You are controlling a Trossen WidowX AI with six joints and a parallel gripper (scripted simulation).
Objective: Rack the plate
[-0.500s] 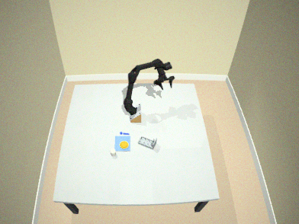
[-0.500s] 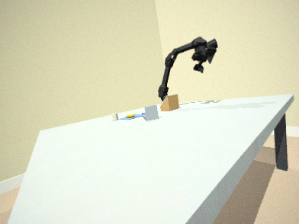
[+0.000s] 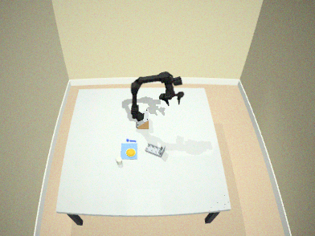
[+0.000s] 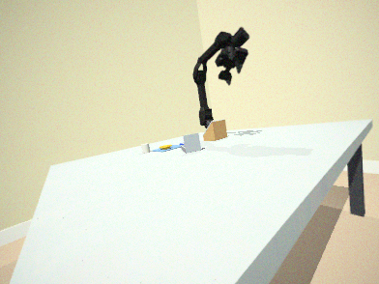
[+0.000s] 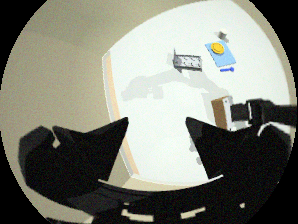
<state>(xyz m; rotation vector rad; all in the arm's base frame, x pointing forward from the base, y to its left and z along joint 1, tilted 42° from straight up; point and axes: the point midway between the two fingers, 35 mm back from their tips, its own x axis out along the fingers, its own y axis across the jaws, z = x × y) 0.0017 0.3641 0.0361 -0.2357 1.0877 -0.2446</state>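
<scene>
The yellow plate lies 30 cm to the right of my gripper tip, 28 cm below it and 28 cm ahead of it. From my gripper tip the other things lie so: grey dish rack: 28 cm below, 23 cm ahead, 11 cm to the right; blue mat: 32 cm to the right, 30 cm below, 26 cm ahead; small white object: 38 cm to the right, 38 cm ahead, 27 cm below.
</scene>
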